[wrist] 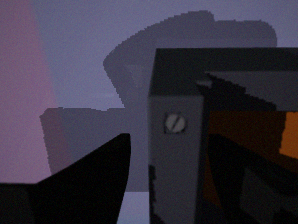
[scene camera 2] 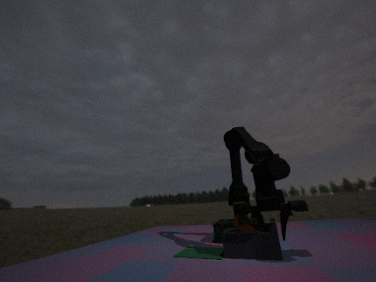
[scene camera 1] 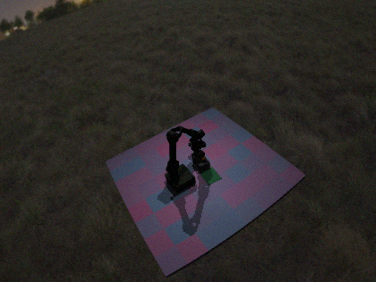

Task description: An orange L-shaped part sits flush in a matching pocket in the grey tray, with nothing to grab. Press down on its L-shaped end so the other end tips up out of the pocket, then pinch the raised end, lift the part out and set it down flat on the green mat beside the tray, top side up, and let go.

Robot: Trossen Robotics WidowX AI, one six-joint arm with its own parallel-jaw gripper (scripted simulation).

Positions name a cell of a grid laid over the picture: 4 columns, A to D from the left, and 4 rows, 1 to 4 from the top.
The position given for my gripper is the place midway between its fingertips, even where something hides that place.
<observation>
I see my gripper (scene camera 2: C4).
My gripper is seen too in the wrist view (wrist: C3).
</observation>
